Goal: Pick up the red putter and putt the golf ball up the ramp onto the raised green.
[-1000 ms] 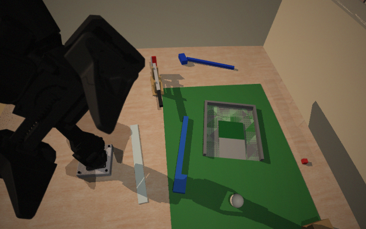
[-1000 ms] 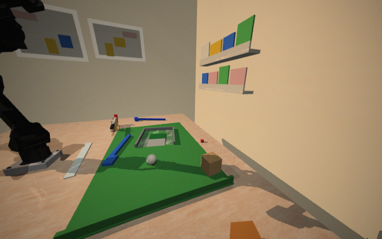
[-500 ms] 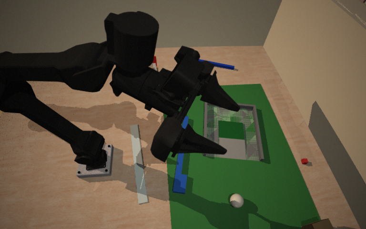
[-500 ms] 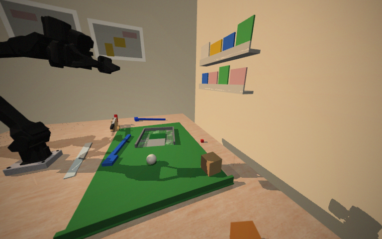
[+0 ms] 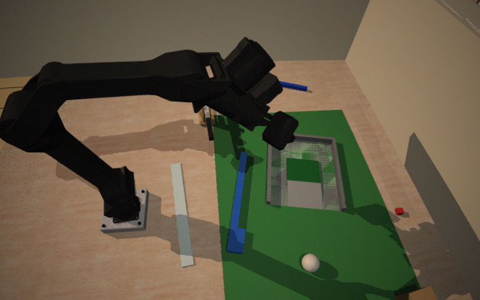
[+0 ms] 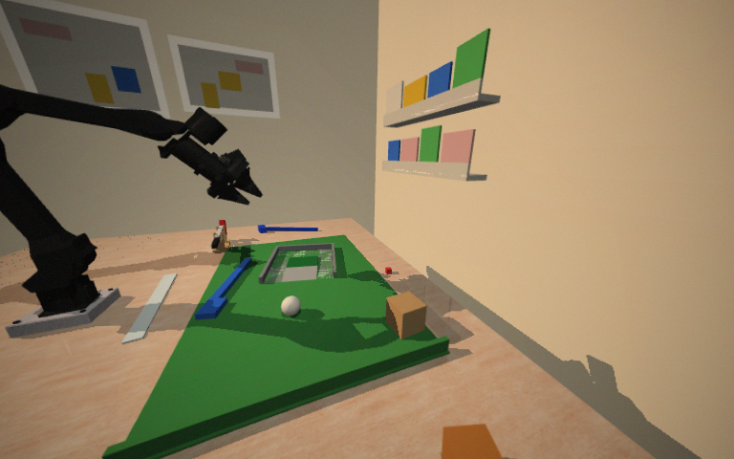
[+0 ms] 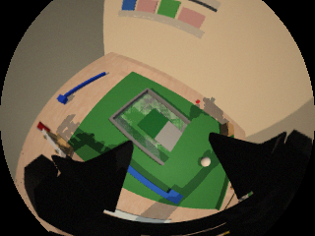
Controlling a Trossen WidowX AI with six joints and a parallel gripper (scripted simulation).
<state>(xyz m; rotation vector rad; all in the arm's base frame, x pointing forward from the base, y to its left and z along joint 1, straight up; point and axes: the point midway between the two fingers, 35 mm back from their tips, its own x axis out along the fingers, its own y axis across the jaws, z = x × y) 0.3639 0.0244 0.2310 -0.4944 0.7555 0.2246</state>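
The red putter is 29 cm to the left of my gripper tip, 17 cm below it and 14 cm behind it. From my gripper tip the other things lie so: white golf ball: 25 cm to the right, 21 cm below, 4 cm ahead; wooden stand: 31 cm to the left, 20 cm below, 14 cm behind; pale strip: 25 cm behind, 23 cm below, 4 cm to the right.
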